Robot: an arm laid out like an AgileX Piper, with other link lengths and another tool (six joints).
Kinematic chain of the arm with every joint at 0, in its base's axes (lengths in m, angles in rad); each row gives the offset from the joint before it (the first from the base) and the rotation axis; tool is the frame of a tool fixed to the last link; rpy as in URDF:
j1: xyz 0 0 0.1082 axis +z
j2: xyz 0 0 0 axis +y
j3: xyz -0.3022 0 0.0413 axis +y
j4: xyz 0.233 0 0.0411 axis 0.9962 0 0.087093
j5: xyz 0 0 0 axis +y
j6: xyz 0.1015 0 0.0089 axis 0.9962 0 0.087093
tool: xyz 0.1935 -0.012 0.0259 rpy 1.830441 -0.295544 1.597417
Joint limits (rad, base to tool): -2.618..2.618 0..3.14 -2.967..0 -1.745..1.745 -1.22..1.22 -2.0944..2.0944
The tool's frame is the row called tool.
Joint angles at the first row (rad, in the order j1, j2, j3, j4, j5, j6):
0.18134 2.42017 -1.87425 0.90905 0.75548 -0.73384
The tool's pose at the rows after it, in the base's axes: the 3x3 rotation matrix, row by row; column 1 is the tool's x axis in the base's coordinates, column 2 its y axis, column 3 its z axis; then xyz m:
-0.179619 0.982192 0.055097; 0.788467 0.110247 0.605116; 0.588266 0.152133 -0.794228; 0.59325 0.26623 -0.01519
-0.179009 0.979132 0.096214; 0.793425 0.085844 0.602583; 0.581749 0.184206 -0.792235; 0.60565 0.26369 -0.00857
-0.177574 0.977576 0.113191; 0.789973 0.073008 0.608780; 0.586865 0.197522 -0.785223; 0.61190 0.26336 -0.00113
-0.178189 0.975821 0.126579; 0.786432 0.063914 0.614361; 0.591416 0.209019 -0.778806; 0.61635 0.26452 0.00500
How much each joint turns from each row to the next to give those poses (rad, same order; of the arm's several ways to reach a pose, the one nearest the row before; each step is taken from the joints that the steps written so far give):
0.01912 -0.00001 0.00003 0.00339 -0.04399 -0.00189
0.00138 0.00269 -0.01656 0.00236 -0.03239 0.00333
-0.00199 0.00058 -0.01944 0.00130 -0.00180 0.01106
0.00088 0.00001 -0.01390 0.00355 -0.00346 0.00679

